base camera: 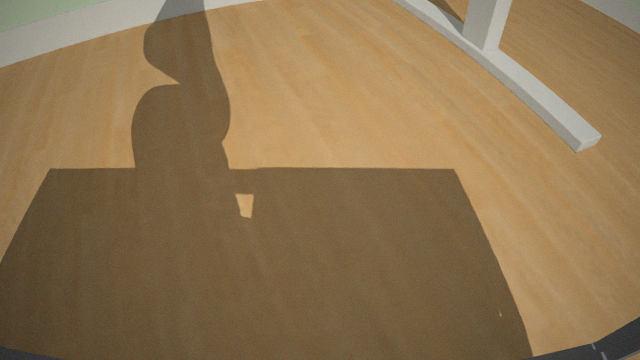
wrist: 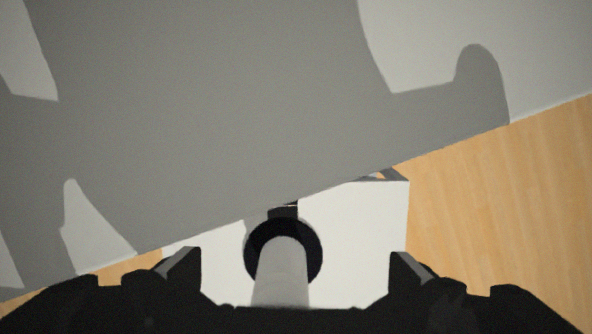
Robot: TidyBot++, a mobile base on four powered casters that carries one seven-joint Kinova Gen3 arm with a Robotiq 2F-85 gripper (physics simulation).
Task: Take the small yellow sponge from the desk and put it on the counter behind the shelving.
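Seen in the pictures: gripper, between the fingertips: (wrist: 294,270); arm's base, origin of its link: (wrist: 283,257).
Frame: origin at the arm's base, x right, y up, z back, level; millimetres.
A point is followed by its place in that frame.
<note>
The desk top (wrist: 210,110) {y 554, x 3, z -320 mm} fills the upper left of the wrist view as a pale grey surface, mostly under the arm's shadow. Its straight edge runs slanting up to the right. My gripper (wrist: 294,270) {y 498, x 24, z -245 mm} is open, with its two black fingers wide apart at the bottom of the wrist view and no object between them. The small yellow sponge does not show in either view. The counter and the shelving do not show either.
My white base (wrist: 360,225) {y -14, x 156, z -61 mm} and grey arm column (wrist: 281,275) {y 152, x 3, z -46 mm} show beyond the fingers, beside the desk edge. In the base camera view, a pale desk leg (base camera: 487,22) {y -303, x 389, z -800 mm} with a long foot (base camera: 540,95) stands at the right. A white baseboard (base camera: 65,37) {y -371, x -624, z -902 mm} runs along the back left.
</note>
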